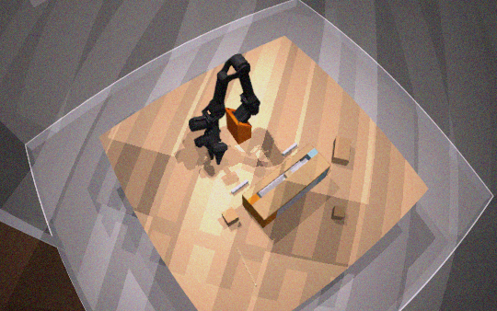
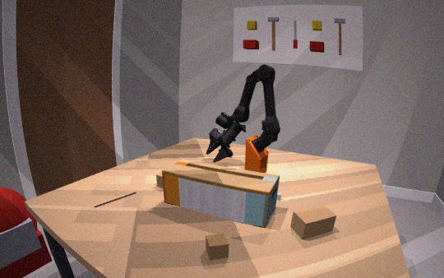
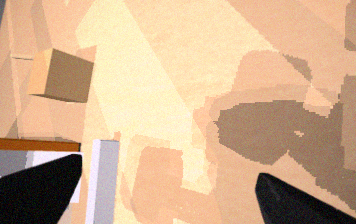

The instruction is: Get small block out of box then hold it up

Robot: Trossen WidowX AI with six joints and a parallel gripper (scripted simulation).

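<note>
Now: the long box 21 cm ahead of my gripper tip, 21 cm to the left of it and 1 cm below it. The rest, counted from my gripper tip: block 24 cm ahead, 56 cm to the left, 4 cm below.
</note>
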